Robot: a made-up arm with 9 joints. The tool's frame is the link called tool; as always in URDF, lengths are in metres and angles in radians.
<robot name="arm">
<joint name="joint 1" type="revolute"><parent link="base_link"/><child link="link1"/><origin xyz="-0.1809 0.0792 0.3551"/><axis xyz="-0.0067 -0.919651 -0.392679"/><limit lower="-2.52" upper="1.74" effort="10" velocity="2.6"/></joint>
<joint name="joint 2" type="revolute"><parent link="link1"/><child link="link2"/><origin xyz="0.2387 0.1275 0.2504"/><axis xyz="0.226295 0.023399 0.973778"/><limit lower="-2.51" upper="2.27" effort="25" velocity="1.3"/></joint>
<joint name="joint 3" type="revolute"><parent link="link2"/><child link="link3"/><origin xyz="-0.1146 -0.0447 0.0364"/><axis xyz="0 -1 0"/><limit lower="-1.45" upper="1.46" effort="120" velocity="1.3"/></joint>
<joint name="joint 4" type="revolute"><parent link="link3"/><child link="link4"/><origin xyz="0.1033 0.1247 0.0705"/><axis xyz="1 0 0"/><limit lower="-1.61" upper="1.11" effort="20" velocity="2.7"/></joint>
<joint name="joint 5" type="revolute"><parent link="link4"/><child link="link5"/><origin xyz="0.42 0.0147 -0.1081"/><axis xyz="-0.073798 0.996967 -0.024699"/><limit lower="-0.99" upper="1.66" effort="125" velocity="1.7"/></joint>
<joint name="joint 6" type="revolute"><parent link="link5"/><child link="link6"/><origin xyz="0.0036 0.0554 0.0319"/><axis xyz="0.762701 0.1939 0.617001"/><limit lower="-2.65" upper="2.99" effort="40" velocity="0.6"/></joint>
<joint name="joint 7" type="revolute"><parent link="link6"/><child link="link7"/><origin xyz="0.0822 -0.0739 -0.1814"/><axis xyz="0 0 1"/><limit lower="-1.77" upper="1.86" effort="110" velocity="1.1"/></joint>
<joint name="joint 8" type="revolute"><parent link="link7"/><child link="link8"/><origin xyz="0.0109 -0.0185 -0.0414"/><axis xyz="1 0 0"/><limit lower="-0.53" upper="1.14" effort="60" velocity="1"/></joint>
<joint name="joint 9" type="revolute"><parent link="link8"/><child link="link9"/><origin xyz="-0.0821 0.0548 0.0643"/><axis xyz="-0.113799 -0.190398 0.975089"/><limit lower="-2.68" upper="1.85" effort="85" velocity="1.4"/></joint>
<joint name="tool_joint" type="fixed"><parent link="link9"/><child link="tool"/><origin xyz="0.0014 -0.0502 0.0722"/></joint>
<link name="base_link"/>
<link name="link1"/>
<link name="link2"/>
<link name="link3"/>
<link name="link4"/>
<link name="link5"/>
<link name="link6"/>
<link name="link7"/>
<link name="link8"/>
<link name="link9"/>
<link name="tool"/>
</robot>
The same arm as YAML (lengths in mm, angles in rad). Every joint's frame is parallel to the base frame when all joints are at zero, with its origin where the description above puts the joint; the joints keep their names.
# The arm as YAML. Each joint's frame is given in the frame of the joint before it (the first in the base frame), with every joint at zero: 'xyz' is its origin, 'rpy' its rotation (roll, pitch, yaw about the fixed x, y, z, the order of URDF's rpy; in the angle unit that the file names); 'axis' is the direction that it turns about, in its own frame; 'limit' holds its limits. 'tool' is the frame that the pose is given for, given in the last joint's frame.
units:
  length: mm
  angle: rad
joints:
  - name: joint 1
    type: revolute
    origin:
      xyz: [-180.9, 79.2, 355.1]
      rpy: [0.0, 0.0, 0.0]
    axis: [-0.0067, -0.919651, -0.392679]
    limit:
      lower: -2.52
      upper: 1.74
  - name: joint 2
    type: revolute
    origin:
      xyz: [238.7, 127.5, 250.4]
      rpy: [0.0, 0.0, 0.0]
    axis: [0.226295, 0.023399, 0.973778]
    limit:
      lower: -2.51
      upper: 2.27
  - name: joint 3
    type: revolute
    origin:
      xyz: [-114.6, -44.7, 36.4]
      rpy: [0.0, 0.0, 0.0]
    axis: [0.0, -1.0, 0.0]
    limit:
      lower: -1.45
      upper: 1.46
  - name: joint 4
    type: revolute
    origin:
      xyz: [103.3, 124.7, 70.5]
      rpy: [0.0, 0.0, 0.0]
    axis: [1.0, 0.0, 0.0]
    limit:
      lower: -1.61
      upper: 1.11
  - name: joint 5
    type: revolute
    origin:
      xyz: [420.0, 14.7, -108.1]
      rpy: [0.0, 0.0, 0.0]
    axis: [-0.073798, 0.996967, -0.024699]
    limit:
      lower: -0.99
      upper: 1.66
  - name: joint 6
    type: revolute
    origin:
      xyz: [3.6, 55.4, 31.9]
      rpy: [0.0, 0.0, 0.0]
    axis: [0.762701, 0.1939, 0.617001]
    limit:
      lower: -2.65
      upper: 2.99
  - name: joint 7
    type: revolute
    origin:
      xyz: [82.2, -73.9, -181.4]
      rpy: [0.0, 0.0, 0.0]
    axis: [0.0, 0.0, 1.0]
    limit:
      lower: -1.77
      upper: 1.86
  - name: joint 8
    type: revolute
    origin:
      xyz: [10.9, -18.5, -41.4]
      rpy: [0.0, 0.0, 0.0]
    axis: [1.0, 0.0, 0.0]
    limit:
      lower: -0.53
      upper: 1.14
  - name: joint 9
    type: revolute
    origin:
      xyz: [-82.1, 54.8, 64.3]
      rpy: [0.0, 0.0, 0.0]
    axis: [-0.113799, -0.190398, 0.975089]
    limit:
      lower: -2.68
      upper: 1.85
tool:
  origin:
    xyz: [1.4, -50.2, 72.2]
    rpy: [0.0, 0.0, 0.0]

